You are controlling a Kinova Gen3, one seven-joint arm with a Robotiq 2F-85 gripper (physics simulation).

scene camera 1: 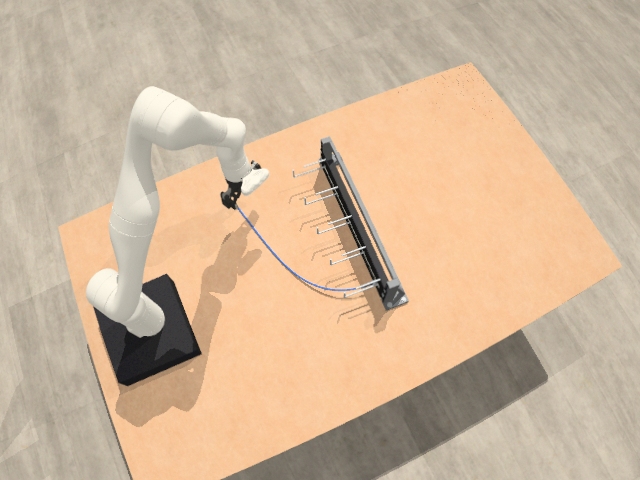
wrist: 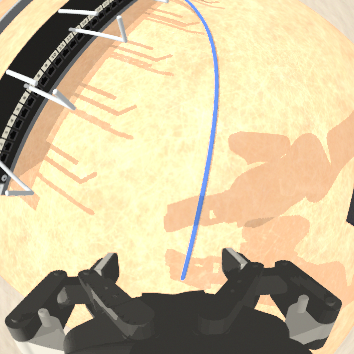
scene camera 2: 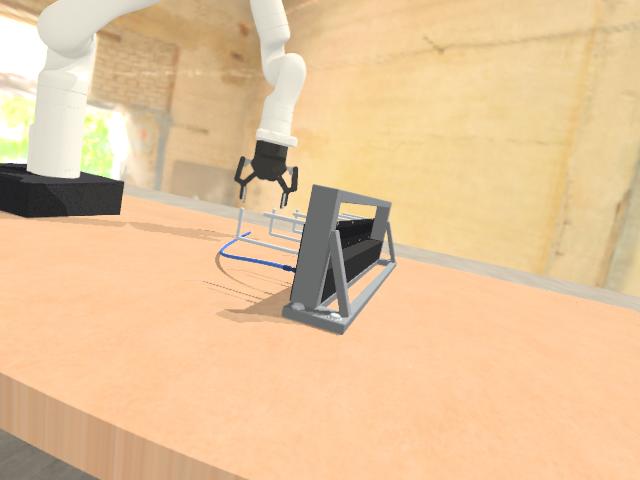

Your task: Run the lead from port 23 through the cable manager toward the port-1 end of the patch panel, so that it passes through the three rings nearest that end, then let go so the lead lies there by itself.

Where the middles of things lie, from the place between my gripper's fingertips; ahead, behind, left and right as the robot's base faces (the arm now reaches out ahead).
Right now the patch panel (scene camera 2: 358,256) is 22 cm ahead of my hand, 24 cm to the right of it and 4 cm below it. The rest, counted from my hand: panel frame (scene camera 2: 320,238): 24 cm ahead, 25 cm to the right, 1 cm below.
